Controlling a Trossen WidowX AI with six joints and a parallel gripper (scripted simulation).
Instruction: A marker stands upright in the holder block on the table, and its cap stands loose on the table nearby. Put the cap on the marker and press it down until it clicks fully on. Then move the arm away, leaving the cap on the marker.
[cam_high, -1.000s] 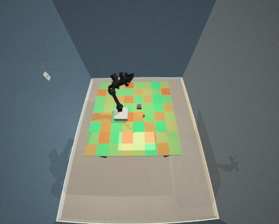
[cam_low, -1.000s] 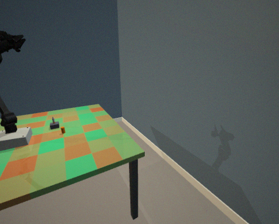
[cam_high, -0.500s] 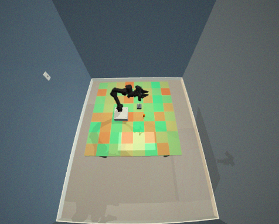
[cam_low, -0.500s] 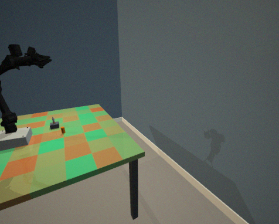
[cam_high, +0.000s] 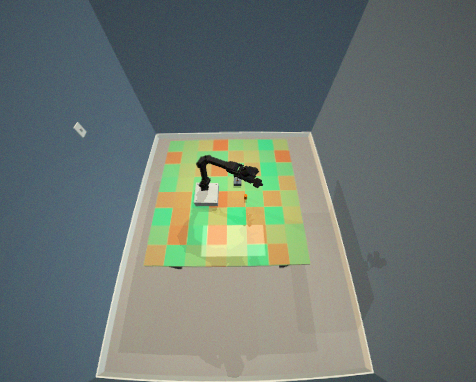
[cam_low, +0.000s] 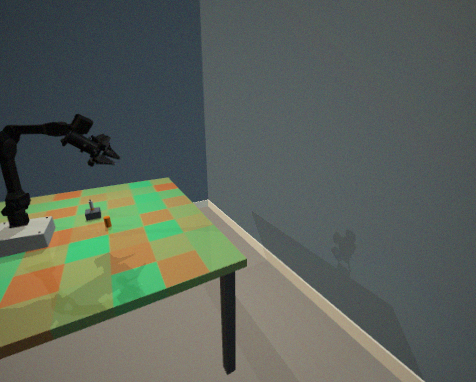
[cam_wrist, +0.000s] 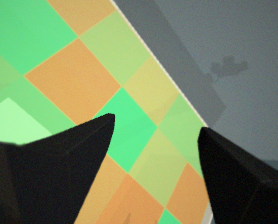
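The orange cap is 9 cm behind my gripper tip, 7 cm to the left of it and 32 cm below it. Round my gripper tip: holder block: 14 cm behind, 24 cm to the left, 32 cm below.
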